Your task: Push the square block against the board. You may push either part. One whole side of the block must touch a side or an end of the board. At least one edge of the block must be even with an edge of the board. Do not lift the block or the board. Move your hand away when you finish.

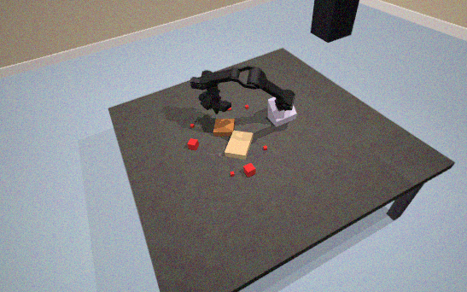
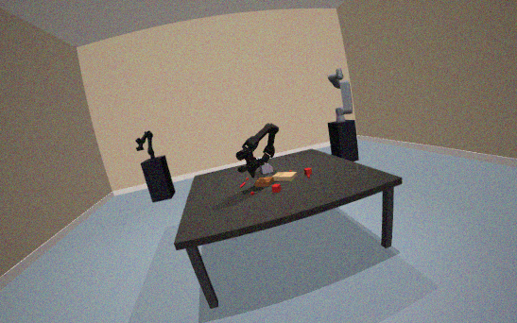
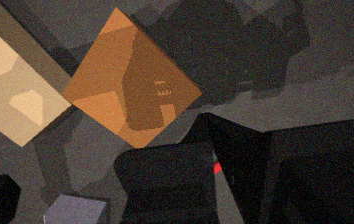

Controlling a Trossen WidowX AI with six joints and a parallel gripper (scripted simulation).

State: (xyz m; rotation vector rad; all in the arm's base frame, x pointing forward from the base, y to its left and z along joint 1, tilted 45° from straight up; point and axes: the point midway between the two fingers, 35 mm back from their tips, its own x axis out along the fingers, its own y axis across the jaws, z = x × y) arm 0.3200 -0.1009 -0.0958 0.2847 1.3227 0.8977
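Now: the orange square block 10 mm behind my gripper tip, 70 mm to the left of it and 50 mm below it. The rest, counted from my gripper tip: tan board: 20 mm behind, 220 mm to the left, 50 mm below.
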